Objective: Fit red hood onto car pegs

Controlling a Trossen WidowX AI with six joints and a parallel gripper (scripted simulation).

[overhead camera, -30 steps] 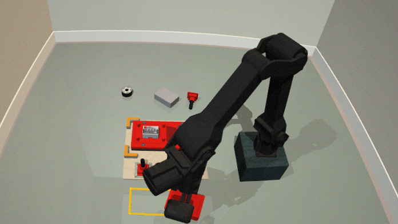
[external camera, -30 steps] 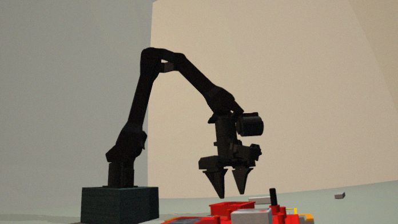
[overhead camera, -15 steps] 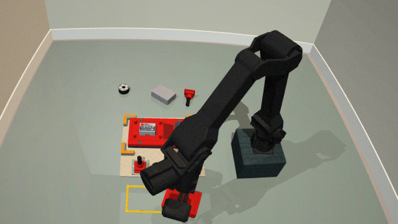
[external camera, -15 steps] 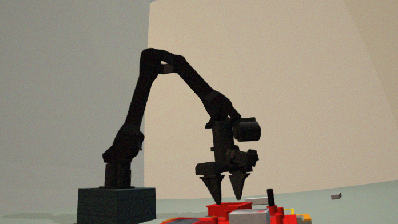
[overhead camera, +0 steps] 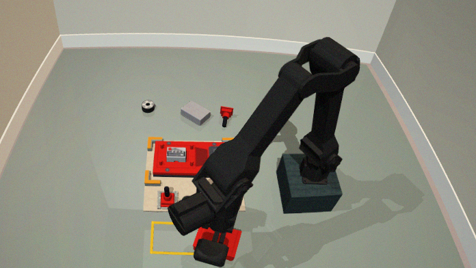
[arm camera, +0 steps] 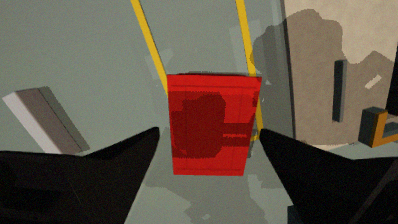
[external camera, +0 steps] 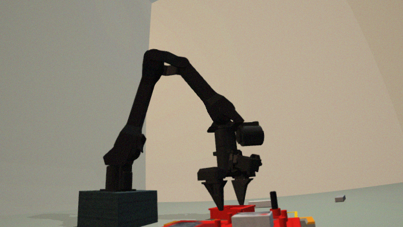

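Right now my gripper tip is 10 mm above the red hood. The rest, counted from my gripper tip: grey engine block: 120 mm ahead, 220 mm to the right; black wheel: 240 mm ahead, 420 mm to the right, 10 mm below; jig: 80 mm ahead, 200 mm to the right, 10 mm below.
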